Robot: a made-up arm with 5 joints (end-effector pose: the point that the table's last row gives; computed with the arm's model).
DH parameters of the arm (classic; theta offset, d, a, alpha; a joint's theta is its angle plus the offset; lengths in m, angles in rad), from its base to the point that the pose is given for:
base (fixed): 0 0.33 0.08 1.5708
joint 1: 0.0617 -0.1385 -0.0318 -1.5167
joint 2: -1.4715 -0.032 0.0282 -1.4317
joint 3: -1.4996 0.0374 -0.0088 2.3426
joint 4: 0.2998 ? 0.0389 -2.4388
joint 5: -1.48 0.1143 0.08 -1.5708
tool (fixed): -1.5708 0.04 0 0
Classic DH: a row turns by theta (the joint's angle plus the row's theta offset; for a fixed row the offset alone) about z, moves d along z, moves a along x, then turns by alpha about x.
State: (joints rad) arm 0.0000 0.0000 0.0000 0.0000 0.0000
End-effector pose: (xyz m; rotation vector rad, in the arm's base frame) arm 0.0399 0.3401 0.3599 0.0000 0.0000 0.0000
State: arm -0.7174 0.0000 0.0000 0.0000 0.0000
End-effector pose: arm 0.0694 0.3401 0.3789 0.0000 0.7174 0.0000
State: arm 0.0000 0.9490 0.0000 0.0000 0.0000
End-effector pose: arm -0.1219 0.2503 0.3450 -0.0584 -0.0513 0.9458
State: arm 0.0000 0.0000 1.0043 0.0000 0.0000
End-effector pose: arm 0.0212 0.1796 0.5202 0.9789 0.0910 0.2051
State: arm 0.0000 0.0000 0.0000 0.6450 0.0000
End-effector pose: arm 0.0562 0.3505 0.2620 -0.4922 0.4152 -0.0378
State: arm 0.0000 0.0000 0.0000 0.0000 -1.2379
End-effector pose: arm 0.0399 0.3240 0.2574 -1.2379 0.0000 0.0000
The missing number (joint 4, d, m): 0.2171
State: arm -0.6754 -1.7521 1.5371 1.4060 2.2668
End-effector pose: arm 0.0893 0.1175 0.4098 2.2049 -0.7977 -1.6649
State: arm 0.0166 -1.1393 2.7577 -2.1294 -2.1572
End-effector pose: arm -0.0946 0.0838 0.2421 2.5720 -0.0863 -1.1019
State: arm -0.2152 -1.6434 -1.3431 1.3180 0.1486
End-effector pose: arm -0.0944 0.1376 0.1005 1.1246 -2.3099 1.5011
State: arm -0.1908 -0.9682 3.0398 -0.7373 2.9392
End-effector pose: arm -0.0288 0.0933 0.3069 0.2284 0.2129 -0.7630
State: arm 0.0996 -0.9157 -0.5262 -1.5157 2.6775
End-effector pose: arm 0.0381 0.1666 0.2798 2.3195 -1.1693 1.4729
